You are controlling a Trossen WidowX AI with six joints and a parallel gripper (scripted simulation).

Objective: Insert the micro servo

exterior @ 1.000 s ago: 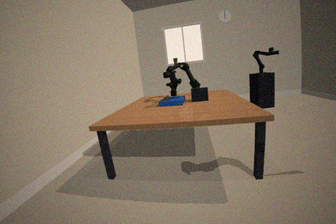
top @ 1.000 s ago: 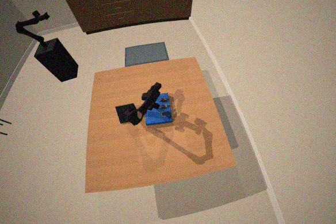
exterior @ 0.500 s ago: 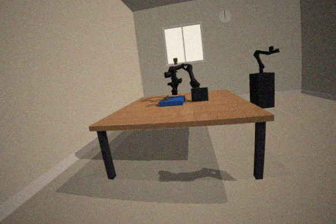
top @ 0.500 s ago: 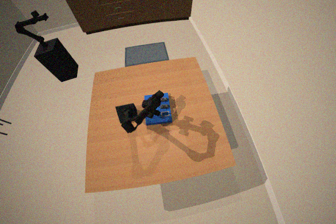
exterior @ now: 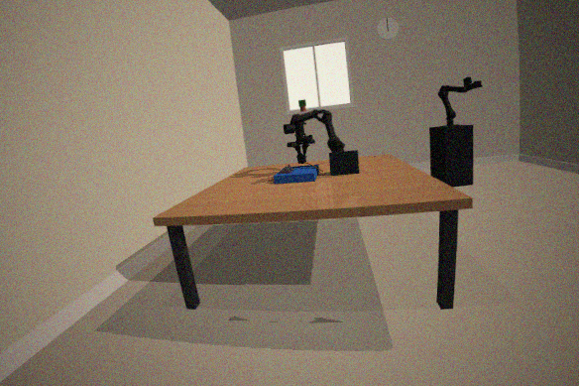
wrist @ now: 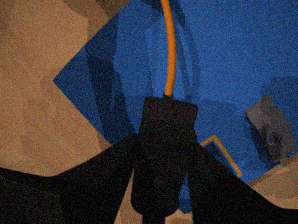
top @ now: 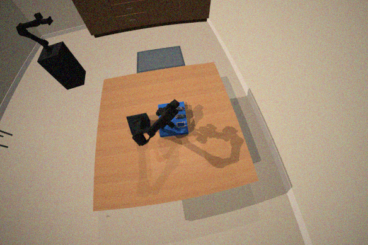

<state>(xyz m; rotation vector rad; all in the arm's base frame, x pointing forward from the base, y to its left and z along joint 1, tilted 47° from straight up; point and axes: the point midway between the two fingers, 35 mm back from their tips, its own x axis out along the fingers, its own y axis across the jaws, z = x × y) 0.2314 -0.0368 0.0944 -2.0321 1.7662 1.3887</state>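
Right now the deck is 7 cm to the left of my gripper tip and 10 cm below it.
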